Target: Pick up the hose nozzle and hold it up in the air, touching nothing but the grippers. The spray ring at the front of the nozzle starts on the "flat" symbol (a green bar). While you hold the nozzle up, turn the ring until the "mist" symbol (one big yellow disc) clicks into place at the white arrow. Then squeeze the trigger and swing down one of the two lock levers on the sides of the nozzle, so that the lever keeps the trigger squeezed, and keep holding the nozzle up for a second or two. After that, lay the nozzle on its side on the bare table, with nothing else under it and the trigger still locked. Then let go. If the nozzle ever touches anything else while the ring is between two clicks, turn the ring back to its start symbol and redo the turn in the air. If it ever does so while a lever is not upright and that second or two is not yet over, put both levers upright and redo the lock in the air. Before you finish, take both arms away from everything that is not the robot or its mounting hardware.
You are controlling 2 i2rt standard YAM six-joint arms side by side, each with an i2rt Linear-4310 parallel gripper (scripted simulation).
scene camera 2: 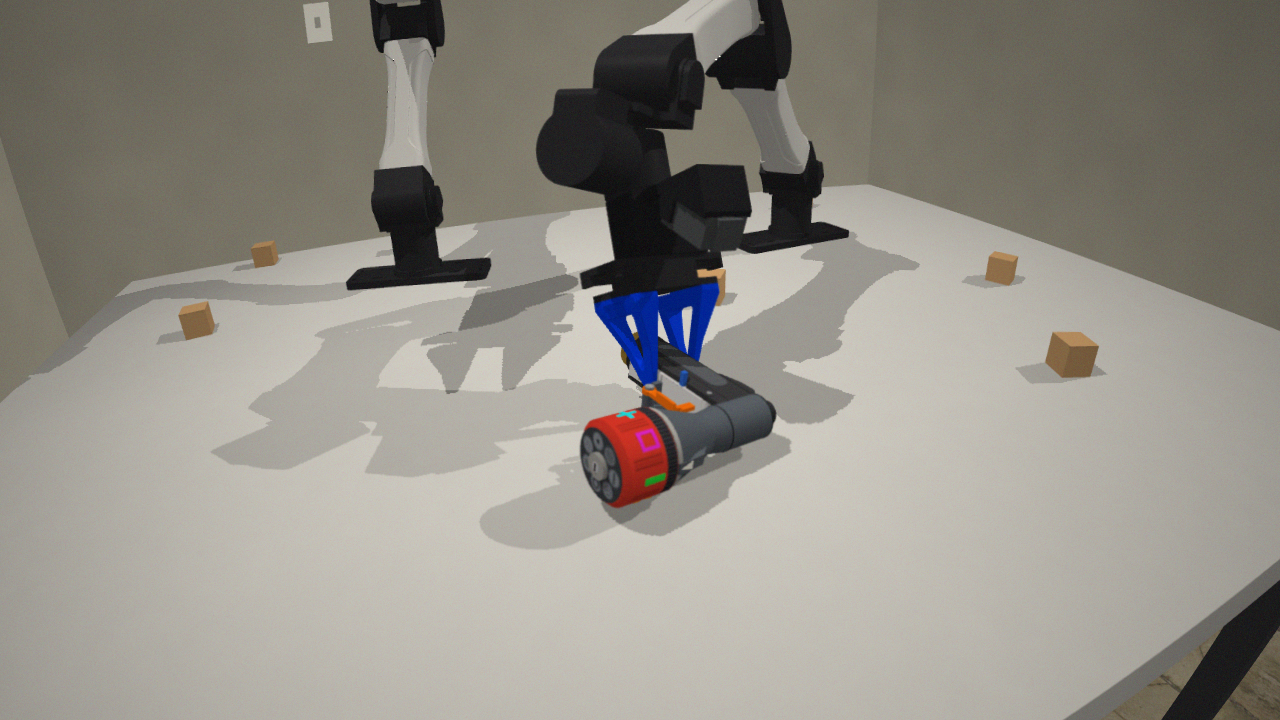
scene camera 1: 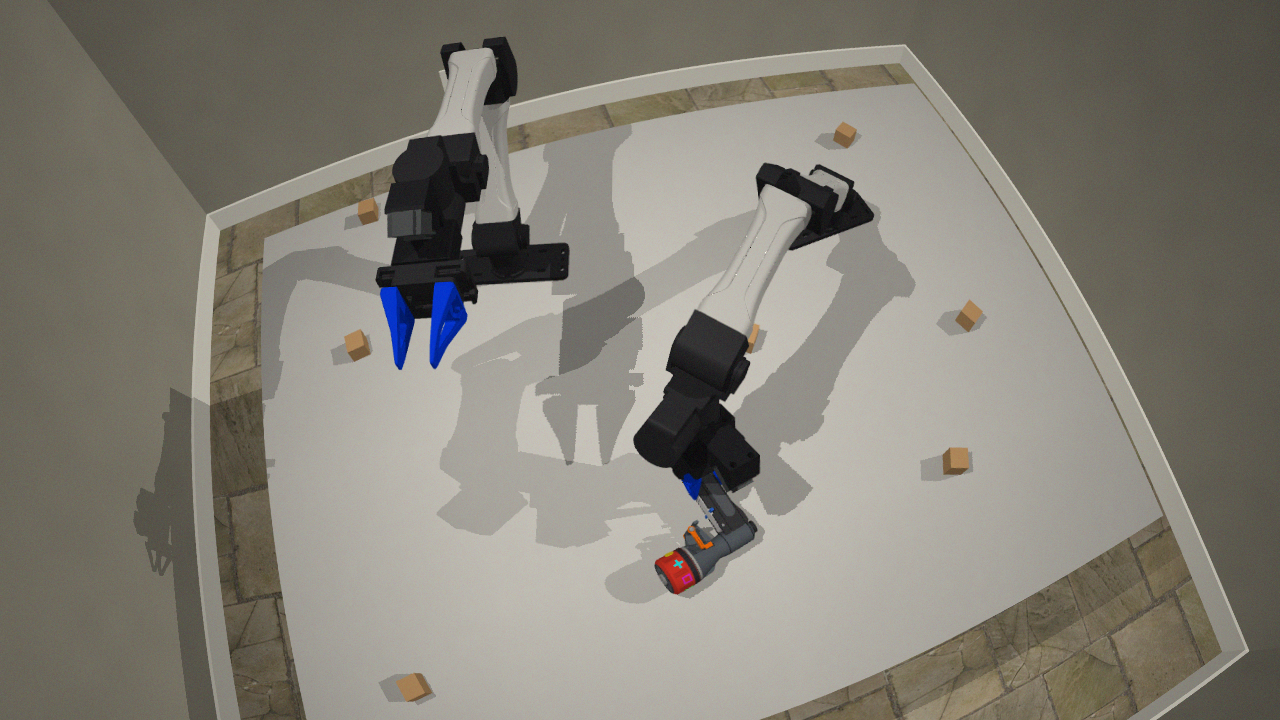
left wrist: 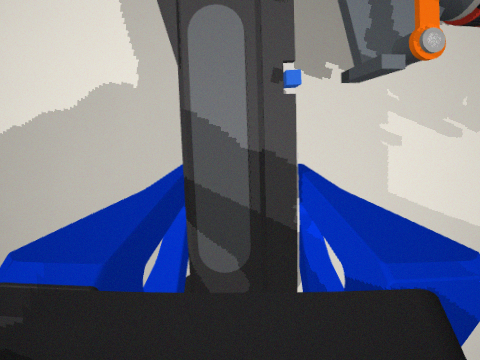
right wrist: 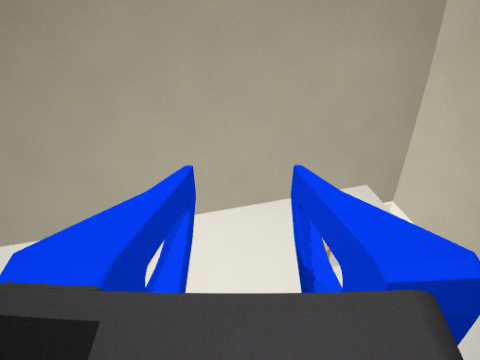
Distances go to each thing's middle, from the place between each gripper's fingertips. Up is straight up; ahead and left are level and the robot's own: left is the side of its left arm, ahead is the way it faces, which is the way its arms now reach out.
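My left gripper is 1 cm below the red spray ring [scene camera 1: 678, 569], 12 cm short of it and 6 cm to the left of it. The trigger [scene camera 2: 677, 392] is 2 cm ahead of that left hand and 1 cm to the right of it. Going by its middle, the trigger is nearer to my left gripper than to my right hand.
As for my right hand [scene camera 1: 415, 366], it's 360 mm above the red spray ring, 180 mm short of it and 230 mm to the right of it. The trigger is 370 mm below my right hand, 90 mm ahead of it and 280 mm to the left of it.
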